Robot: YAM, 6 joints.
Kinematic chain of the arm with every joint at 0, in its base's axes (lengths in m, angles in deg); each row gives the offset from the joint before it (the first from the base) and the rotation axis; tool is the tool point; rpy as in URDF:
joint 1: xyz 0 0 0.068 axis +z
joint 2: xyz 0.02 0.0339 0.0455 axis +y
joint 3: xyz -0.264 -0.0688 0 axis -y
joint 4: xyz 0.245 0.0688 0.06 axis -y
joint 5: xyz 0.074 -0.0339 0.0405 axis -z
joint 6: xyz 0.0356 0 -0.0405 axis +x
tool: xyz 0 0 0 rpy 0 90 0
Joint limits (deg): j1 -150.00..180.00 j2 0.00..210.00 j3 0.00..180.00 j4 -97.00..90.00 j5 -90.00..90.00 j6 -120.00..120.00
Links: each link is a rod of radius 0.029 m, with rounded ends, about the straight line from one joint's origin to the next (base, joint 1, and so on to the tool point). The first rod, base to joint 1, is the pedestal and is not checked.
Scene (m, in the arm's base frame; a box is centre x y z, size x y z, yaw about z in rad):
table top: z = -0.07
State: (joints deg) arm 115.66 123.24 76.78 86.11 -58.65 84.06
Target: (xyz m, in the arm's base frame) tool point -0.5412 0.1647 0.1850
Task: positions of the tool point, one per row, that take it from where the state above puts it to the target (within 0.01 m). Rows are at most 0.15 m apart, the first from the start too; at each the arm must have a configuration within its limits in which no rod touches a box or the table.
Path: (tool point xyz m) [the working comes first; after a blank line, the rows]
Joints at the target: 160.35 150.10 111.86 65.40 -48.95 84.06
Straight joint move there: clear.

1: -0.3425 0.3551 0.2378
2: -0.4540 0.2783 0.2135
3: -0.5412 0.1647 0.1850

